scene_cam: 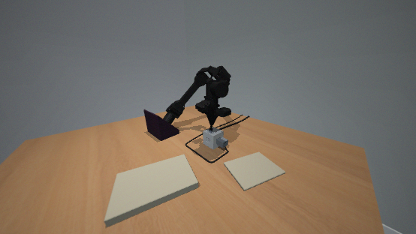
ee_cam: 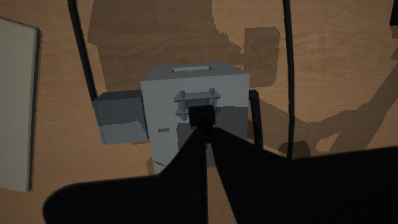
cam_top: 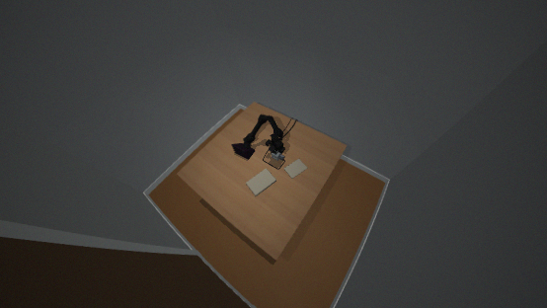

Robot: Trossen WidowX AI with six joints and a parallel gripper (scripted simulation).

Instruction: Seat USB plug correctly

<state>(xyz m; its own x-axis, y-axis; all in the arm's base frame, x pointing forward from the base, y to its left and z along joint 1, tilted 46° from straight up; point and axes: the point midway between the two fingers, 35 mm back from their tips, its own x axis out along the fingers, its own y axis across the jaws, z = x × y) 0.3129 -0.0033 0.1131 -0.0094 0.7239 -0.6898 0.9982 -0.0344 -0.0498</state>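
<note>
My gripper tip is now 2 cm above the black USB plug. The rest, counted from my gripper tip: thick beige slab: 2 cm ahead, 31 cm to the right, 10 cm below; then thin beige plate: 23 cm ahead, 2 cm to the right, 11 cm below.
</note>
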